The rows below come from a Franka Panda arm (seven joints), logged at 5 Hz.
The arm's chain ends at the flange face. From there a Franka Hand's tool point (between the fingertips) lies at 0.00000 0.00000 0.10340 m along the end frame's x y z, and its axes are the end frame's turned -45 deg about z.
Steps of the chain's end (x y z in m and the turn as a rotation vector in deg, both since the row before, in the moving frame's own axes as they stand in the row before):
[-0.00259, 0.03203, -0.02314, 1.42, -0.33, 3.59]
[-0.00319, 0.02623, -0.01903, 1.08, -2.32, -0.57]
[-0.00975, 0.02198, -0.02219, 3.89, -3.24, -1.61]
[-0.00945, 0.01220, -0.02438, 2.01, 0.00, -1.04]
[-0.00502, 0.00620, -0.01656, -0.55, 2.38, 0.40]
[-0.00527, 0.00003, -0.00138, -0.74, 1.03, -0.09]
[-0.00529, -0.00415, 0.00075, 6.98, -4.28, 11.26]
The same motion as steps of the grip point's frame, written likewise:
[-0.02302, 0.01863, -0.02317, 1.24, 0.77, 3.59]
[-0.02241, 0.01196, -0.01913, 2.40, -0.88, -0.57]
[-0.02174, -0.00045, -0.02259, 5.04, 0.46, -1.61]
[-0.01277, -0.00064, -0.02444, 1.42, 1.42, -1.04]
[-0.00561, 0.00458, -0.01665, -2.07, 1.29, 0.40]
[-0.00338, -0.00145, -0.00141, -1.25, 0.21, -0.09]
[0.00401, -0.02057, -0.00030, 7.96, 1.91, 11.26]

